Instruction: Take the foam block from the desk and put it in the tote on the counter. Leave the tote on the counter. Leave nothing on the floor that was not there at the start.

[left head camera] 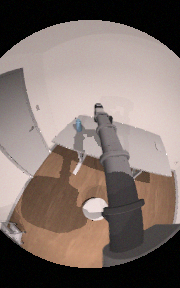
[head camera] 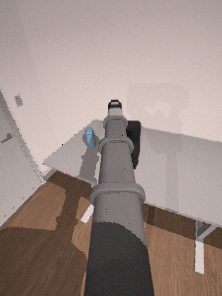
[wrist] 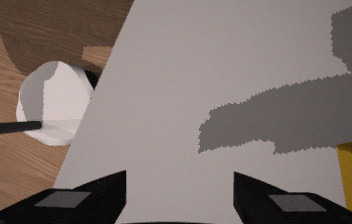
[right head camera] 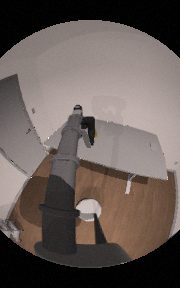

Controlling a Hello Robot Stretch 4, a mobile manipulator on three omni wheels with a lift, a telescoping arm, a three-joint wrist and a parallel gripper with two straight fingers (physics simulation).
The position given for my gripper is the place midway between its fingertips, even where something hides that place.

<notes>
In view: my gripper (wrist: 179,187) and a grey desk (wrist: 183,101).
</notes>
